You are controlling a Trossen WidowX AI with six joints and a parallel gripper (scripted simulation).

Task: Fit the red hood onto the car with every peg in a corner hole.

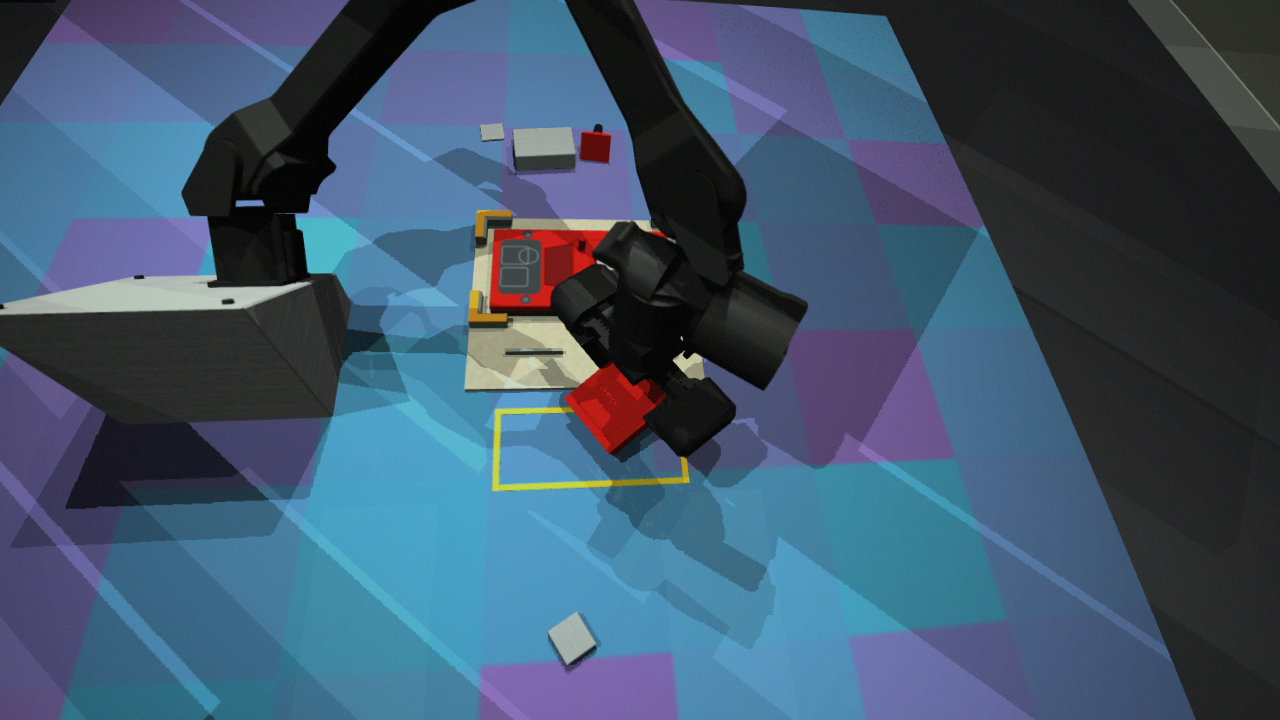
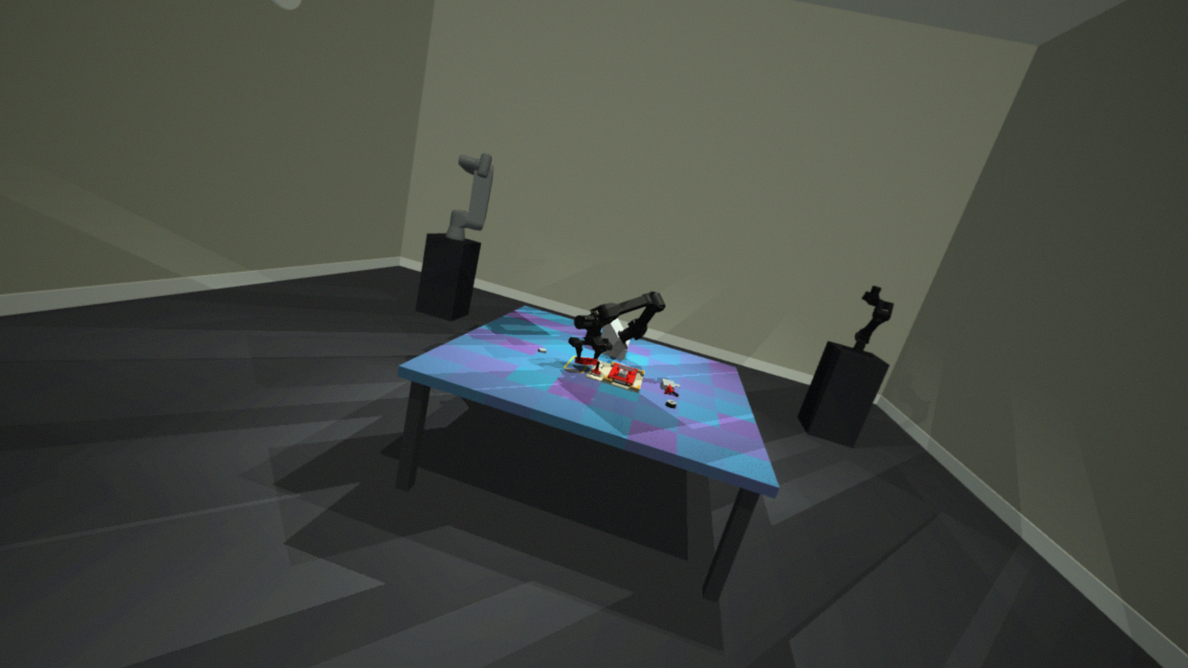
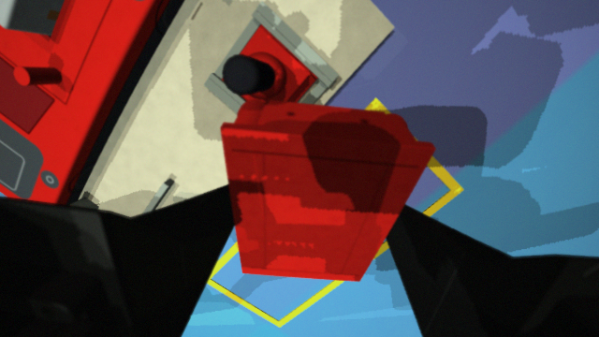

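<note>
Now: the grey engine block 17 cm to the left of my gripper tip and 1 cm below it. Also, from my gripper tip: wheel 39 cm to the left, 12 cm ahead, 3 cm below; red hood 1 cm above; jig 15 cm to the left, 3 cm behind, 2 cm below.
</note>
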